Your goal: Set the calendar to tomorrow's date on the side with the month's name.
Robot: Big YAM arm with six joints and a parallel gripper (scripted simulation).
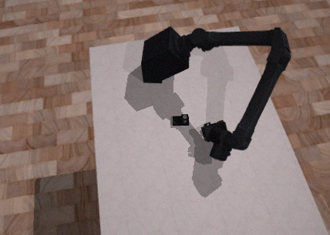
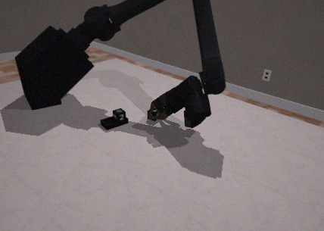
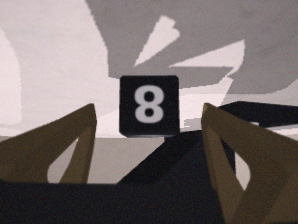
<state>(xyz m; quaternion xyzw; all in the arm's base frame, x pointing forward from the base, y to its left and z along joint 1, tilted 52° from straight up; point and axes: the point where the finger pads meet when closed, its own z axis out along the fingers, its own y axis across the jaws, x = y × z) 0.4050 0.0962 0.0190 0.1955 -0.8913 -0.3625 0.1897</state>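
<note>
The black digit cube lies 10 mm behind my hand and 10 mm below it. The rest, counted from my hand: black tray: 70 mm behind, 120 mm to the right, 10 mm below.
</note>
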